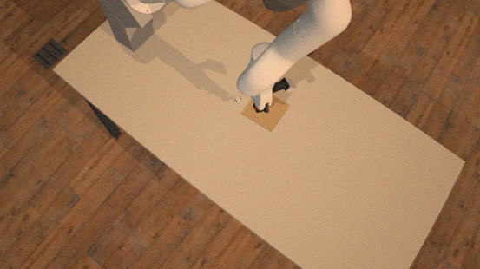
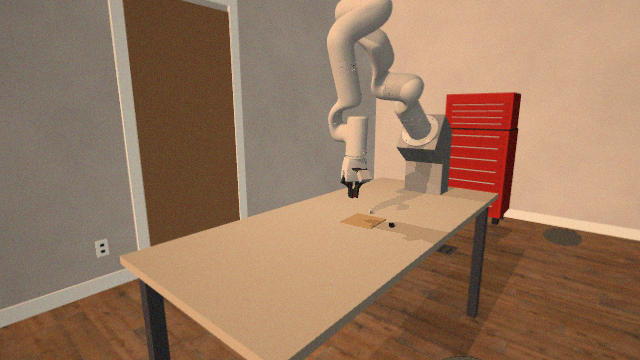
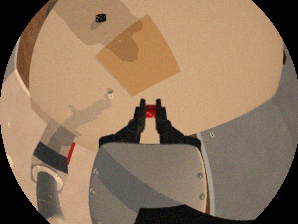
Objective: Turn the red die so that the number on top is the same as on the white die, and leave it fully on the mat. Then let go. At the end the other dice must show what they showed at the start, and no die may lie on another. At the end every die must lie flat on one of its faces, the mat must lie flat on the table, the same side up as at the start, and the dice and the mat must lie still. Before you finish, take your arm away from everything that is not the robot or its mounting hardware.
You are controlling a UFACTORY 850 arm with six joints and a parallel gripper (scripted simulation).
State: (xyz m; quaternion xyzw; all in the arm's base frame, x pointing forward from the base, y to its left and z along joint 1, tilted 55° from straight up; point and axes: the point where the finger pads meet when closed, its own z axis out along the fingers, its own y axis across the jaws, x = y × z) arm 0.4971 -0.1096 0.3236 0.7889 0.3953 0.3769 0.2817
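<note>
My gripper is now 10 mm short of the mat, 50 mm to the right of it and 110 mm above it. From my hand the other things lie so: black die: 30 mm ahead, 180 mm to the left, 110 mm below; white die: 100 mm behind, 40 mm to the left, 110 mm below; red die: 10 mm to the right, 10 mm below.
</note>
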